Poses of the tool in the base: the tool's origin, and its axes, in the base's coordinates. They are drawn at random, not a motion.
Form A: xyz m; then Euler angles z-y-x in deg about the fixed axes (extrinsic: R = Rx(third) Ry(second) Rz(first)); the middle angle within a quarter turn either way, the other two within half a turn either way.
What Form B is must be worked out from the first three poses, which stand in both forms.
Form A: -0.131, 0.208, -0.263, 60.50, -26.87, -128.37
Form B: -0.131, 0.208, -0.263, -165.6, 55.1, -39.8
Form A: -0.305, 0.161, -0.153, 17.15, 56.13, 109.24
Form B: -0.305, 0.161, -0.153, 102.6, -32.7, 50.8
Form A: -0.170, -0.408, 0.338, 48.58, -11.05, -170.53
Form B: -0.170, -0.408, 0.338, 178.1, 14.4, -47.9
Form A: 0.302, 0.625, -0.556, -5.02, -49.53, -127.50
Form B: 0.302, 0.625, -0.556, -115.4, 23.1, 45.3
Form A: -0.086, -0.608, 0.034, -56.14, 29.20, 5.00
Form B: -0.086, -0.608, 0.034, -22.2, 20.1, -58.8
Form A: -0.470, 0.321, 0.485, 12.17, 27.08, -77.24
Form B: -0.470, 0.321, 0.485, -78.1, 17.7, -24.0
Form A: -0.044, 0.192, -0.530, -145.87, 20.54, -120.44
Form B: -0.044, 0.192, -0.530, 120.3, -19.7, 145.4
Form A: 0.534, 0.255, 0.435, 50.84, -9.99, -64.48
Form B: 0.534, 0.255, 0.435, -55.9, 40.7, 34.8
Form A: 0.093, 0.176, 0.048, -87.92, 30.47, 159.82
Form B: 0.093, 0.176, 0.048, 148.9, 19.1, 88.1
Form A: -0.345, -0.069, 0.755, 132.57, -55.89, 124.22
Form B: -0.345, -0.069, 0.755, -145.5, -67.5, 172.6
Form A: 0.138, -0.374, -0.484, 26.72, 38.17, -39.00
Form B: 0.138, -0.374, -0.484, -29.5, 45.4, 0.2
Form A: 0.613, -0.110, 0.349, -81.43, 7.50, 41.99
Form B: 0.613, -0.110, 0.349, 0.3, 42.5, -78.4
